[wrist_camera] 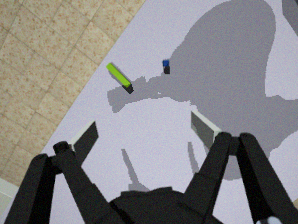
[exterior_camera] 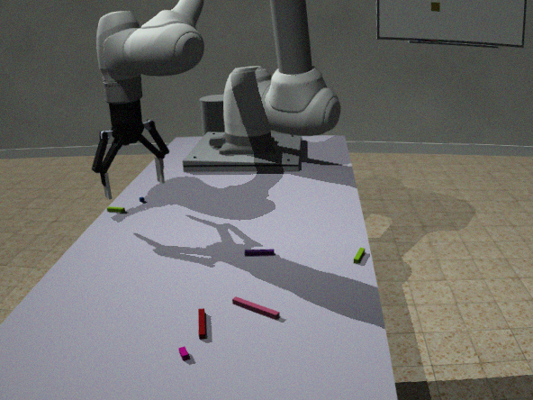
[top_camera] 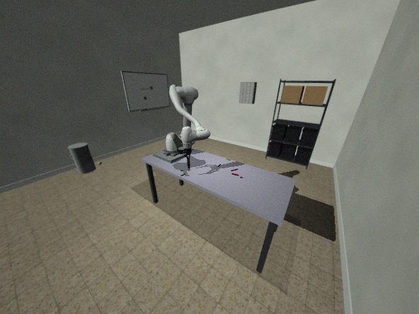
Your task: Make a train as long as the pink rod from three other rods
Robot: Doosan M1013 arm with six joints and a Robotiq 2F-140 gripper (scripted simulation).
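My hand is 9 cm past the blue rod, 7 cm above it and 1 cm to the left of it. From my hand the other things lie so: red rod 45 cm ahead, 21 cm to the left, 7 cm below; purple rod 31 cm to the left, 22 cm ahead, 7 cm below; pink rod 41 cm ahead, 30 cm to the left, 7 cm below.
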